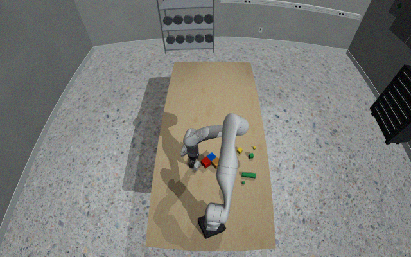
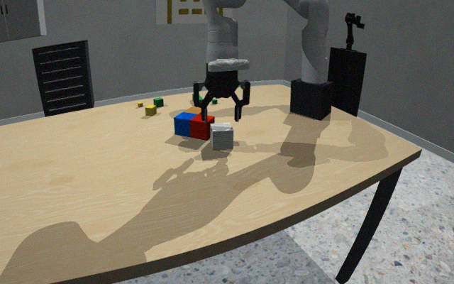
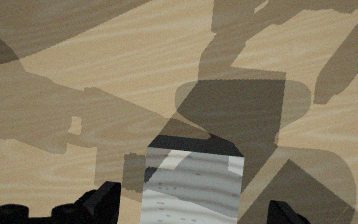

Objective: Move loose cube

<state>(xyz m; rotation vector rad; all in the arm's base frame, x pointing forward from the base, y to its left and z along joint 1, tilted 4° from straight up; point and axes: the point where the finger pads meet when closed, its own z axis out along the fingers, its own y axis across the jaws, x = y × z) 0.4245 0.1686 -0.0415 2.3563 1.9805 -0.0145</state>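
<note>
My gripper is now 50 mm above the white cube. From my hand the other things lie so: blue cube: 110 mm to the right, 70 mm ahead, 50 mm below; then long green block: 390 mm to the right, 60 mm below, 30 mm behind; then red cube: 70 mm to the right, 50 mm below, 30 mm ahead.
</note>
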